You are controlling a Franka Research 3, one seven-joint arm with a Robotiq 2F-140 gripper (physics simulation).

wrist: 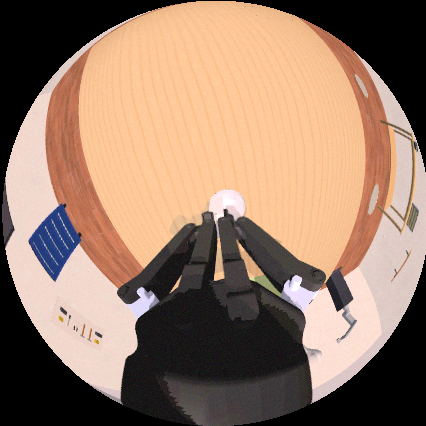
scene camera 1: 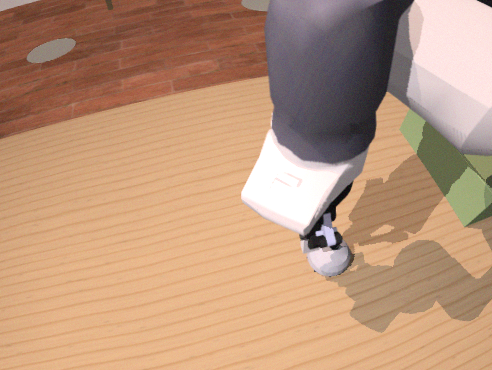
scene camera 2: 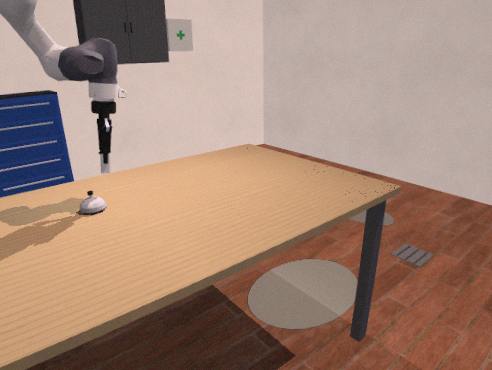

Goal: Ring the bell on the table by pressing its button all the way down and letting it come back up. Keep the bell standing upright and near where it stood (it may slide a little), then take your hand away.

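A silver-white domed bell [scene camera 1: 329,261] [scene camera 2: 93,205] [wrist: 228,200] stands upright on the wooden table [scene camera 1: 150,250] [scene camera 2: 225,215] [wrist: 225,100]. Its small black button [scene camera 2: 90,193] shows raised on top in scene camera 2; in scene camera 1 and the wrist view the fingers cover the area of the button. My gripper [scene camera 1: 304,244] [scene camera 2: 105,167] [wrist: 217,204] is shut and empty, pointing down. Its pale fingertips are above the height of the button, apart from the bell. In scene camera 2 they appear slightly right of the button; in the wrist view they overlap the lower part of the dome.
A green block [scene camera 1: 440,170] [wrist: 266,283] lies near the arm, at the right in scene camera 1. A blue drawer cabinet [scene camera 2: 30,145] [wrist: 55,242] stands beyond the table. A dark cabinet [scene camera 2: 125,30] hangs on the wall. The arm's shadow falls beside the bell.
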